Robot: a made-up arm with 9 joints. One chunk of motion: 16 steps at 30 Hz.
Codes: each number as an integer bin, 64 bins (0 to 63) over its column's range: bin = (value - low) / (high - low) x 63, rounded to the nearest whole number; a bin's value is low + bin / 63 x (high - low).
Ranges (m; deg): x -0.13..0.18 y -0.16..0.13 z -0.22..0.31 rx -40..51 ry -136..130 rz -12..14
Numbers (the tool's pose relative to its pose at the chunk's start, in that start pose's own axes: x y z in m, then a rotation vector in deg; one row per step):
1: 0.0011 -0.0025 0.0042 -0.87 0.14 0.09
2: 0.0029 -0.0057 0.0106 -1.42 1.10 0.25
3: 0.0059 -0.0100 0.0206 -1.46 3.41 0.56
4: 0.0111 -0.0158 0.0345 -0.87 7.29 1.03
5: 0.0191 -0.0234 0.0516 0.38 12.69 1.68
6: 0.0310 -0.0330 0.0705 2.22 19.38 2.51
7: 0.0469 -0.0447 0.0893 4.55 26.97 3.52
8: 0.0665 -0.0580 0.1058 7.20 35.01 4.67
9: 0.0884 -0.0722 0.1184 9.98 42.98 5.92
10: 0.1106 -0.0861 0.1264 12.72 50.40 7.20
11: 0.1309 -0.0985 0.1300 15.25 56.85 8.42
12: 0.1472 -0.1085 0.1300 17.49 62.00 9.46
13: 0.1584 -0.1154 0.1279 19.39 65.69 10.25
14: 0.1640 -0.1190 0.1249 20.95 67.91 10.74
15: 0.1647 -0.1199 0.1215 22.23 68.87 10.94
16: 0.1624 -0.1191 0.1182 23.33 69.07 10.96
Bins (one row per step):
1: 27 34 27 27 32 29
2: 27 34 27 27 32 30
3: 28 33 29 27 33 30
4: 29 31 30 27 34 32
5: 30 30 32 28 35 33
6: 33 28 35 29 37 35
7: 36 25 37 31 39 38
8: 40 22 39 33 41 40
9: 44 19 40 35 42 43
10: 49 16 41 36 44 47
11: 53 13 42 38 46 49
12: 56 11 42 40 47 52
13: 59 10 41 41 48 54
14: 60 9 41 42 48 55
15: 60 9 41 43 49 56
16: 59 9 40 44 49 56

